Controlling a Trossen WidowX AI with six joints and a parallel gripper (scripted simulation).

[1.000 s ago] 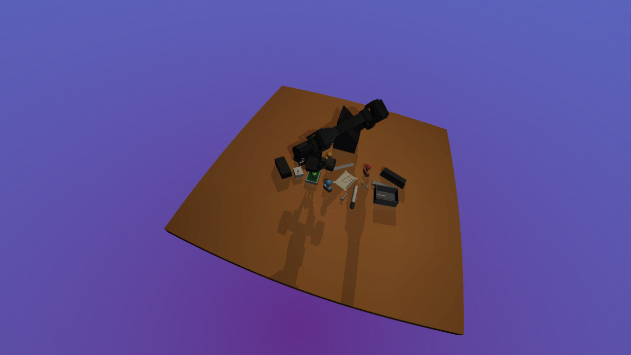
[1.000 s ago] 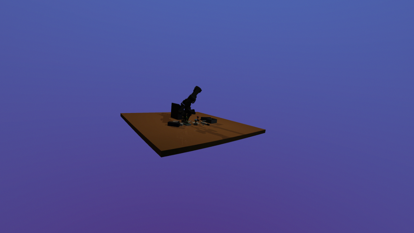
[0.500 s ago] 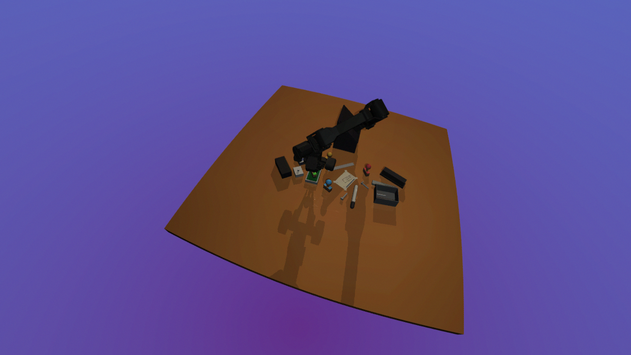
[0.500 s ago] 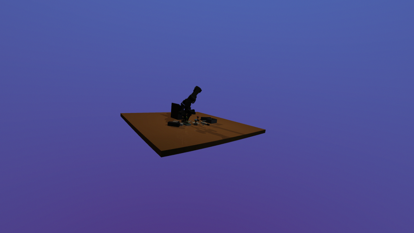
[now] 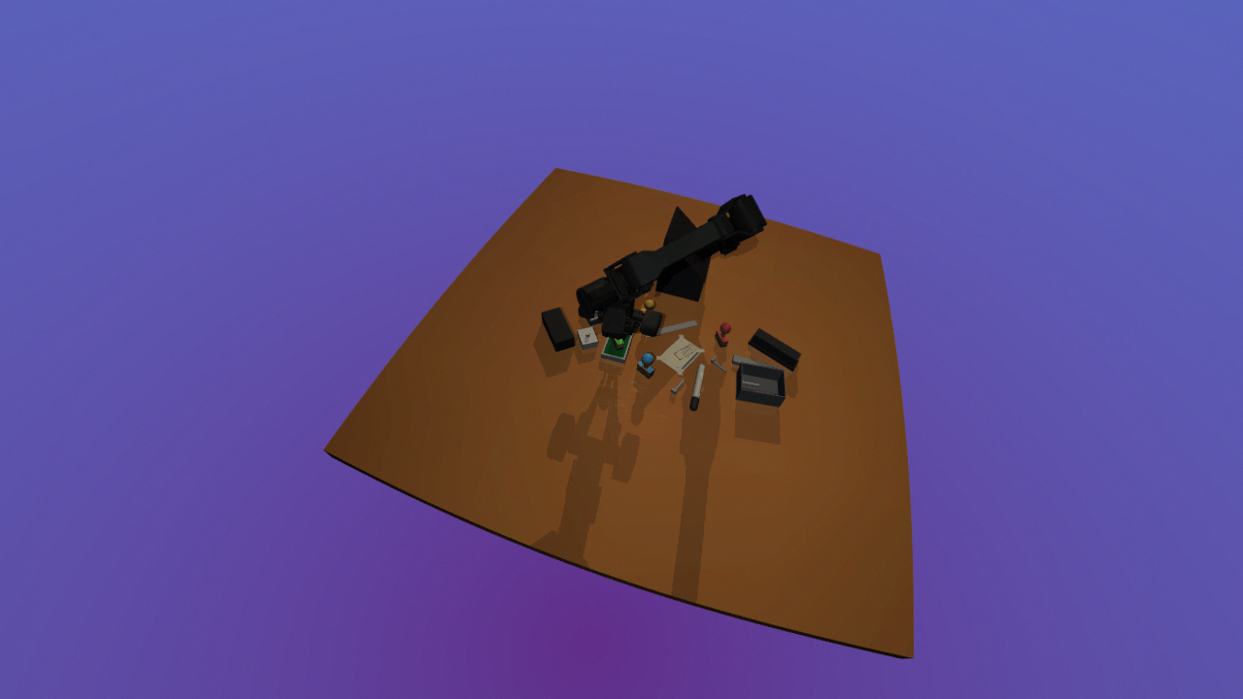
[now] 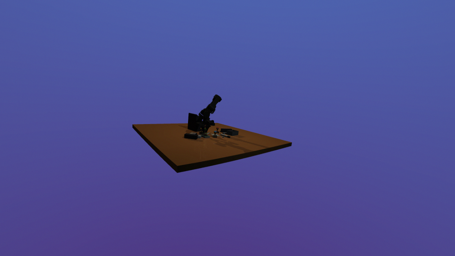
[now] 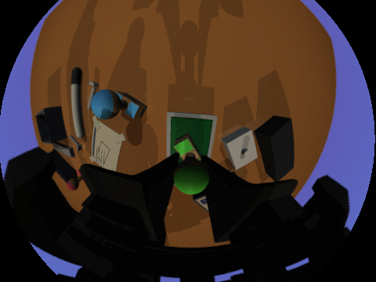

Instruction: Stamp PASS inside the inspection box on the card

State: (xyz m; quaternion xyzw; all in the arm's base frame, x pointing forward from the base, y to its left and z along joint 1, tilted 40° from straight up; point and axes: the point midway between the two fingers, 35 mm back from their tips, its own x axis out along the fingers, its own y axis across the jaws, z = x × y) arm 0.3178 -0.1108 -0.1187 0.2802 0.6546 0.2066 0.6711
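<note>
Right now the green-knobbed PASS stamp is right at my gripper tip. Also, from my gripper tip: blue-knobbed stamp: 6 cm ahead, 8 cm to the left, 2 cm below; green ink pad: 3 cm below; grey block: 8 cm to the right, 2 cm below.
</note>
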